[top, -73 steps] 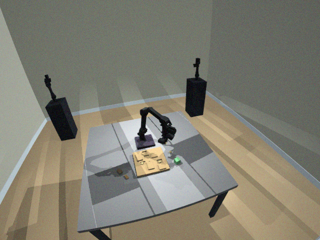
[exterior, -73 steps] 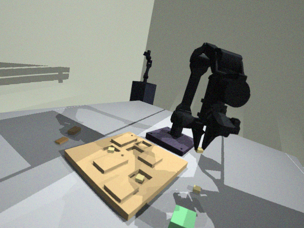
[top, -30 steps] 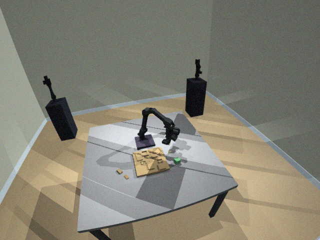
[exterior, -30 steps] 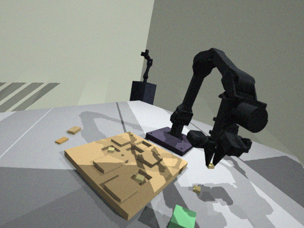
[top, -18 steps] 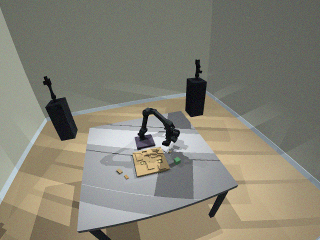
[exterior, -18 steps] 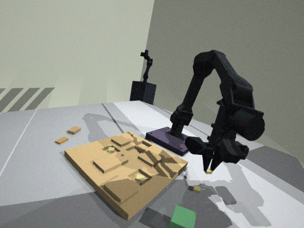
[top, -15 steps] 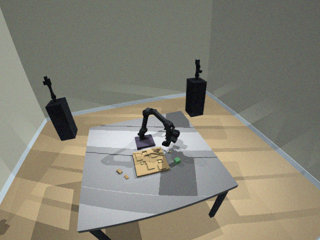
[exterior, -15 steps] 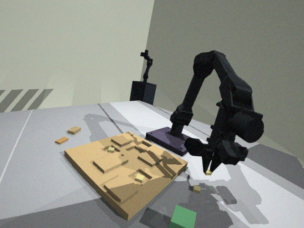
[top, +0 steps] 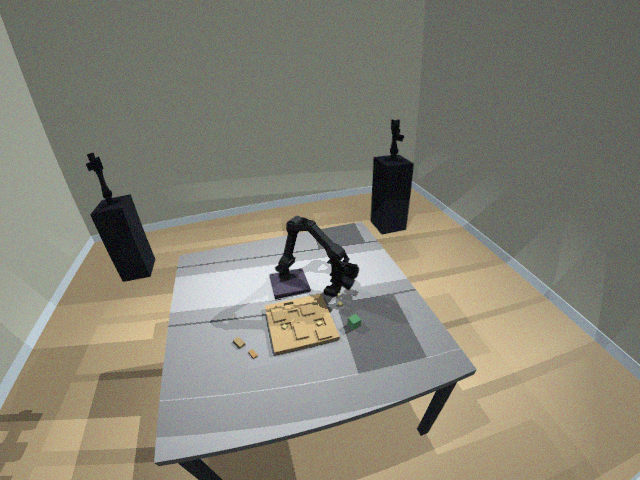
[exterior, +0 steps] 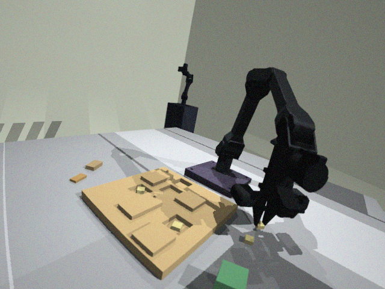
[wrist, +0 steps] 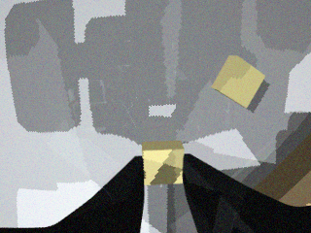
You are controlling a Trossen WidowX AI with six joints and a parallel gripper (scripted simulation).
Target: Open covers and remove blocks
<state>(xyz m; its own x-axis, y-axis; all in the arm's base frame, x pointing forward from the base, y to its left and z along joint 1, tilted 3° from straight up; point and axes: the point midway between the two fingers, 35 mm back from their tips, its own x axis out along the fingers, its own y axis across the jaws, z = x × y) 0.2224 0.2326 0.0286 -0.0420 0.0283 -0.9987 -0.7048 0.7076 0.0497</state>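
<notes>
Right now the green cube is 20 cm ahead of my gripper tip, 2 cm to the left of it and 1 cm above it.
</notes>
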